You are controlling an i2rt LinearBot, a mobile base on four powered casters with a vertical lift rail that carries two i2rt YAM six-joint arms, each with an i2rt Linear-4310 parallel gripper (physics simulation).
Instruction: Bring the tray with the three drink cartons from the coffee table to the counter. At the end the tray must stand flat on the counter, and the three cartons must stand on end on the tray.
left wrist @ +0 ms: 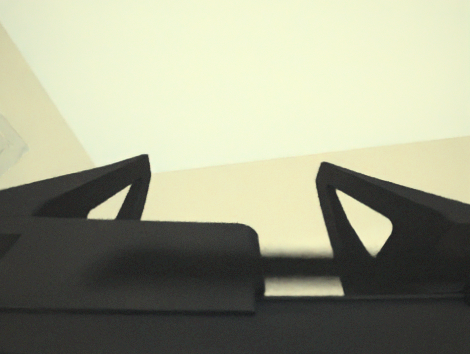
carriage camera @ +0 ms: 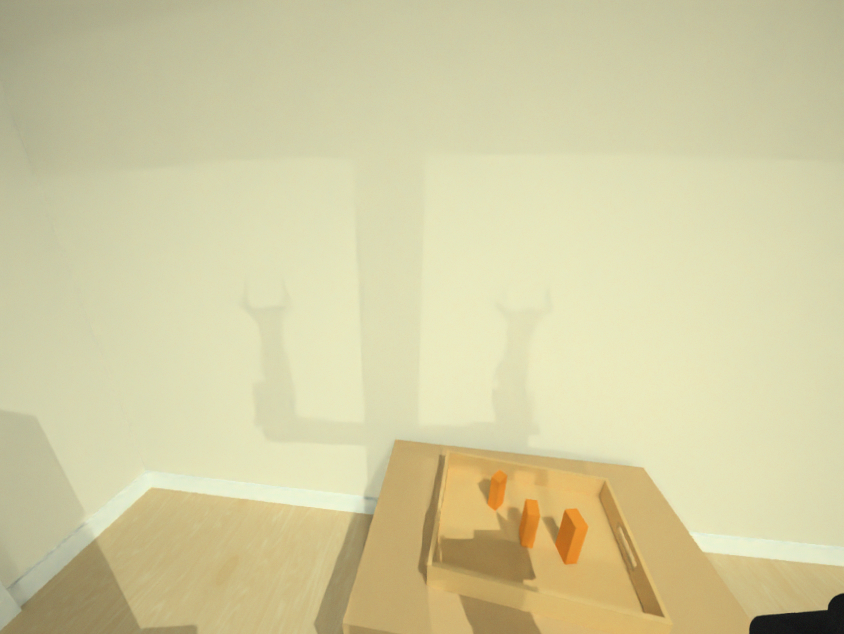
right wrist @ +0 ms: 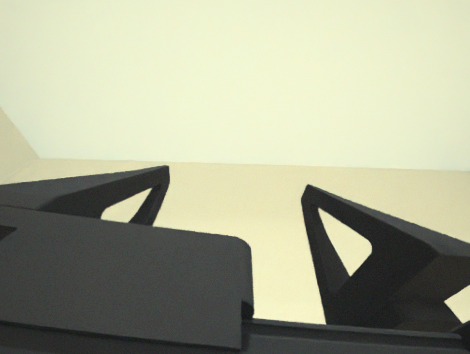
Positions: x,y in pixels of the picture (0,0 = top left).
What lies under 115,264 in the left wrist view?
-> My left gripper.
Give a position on a light wooden tray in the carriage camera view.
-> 475,551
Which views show my right gripper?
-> The right wrist view only.
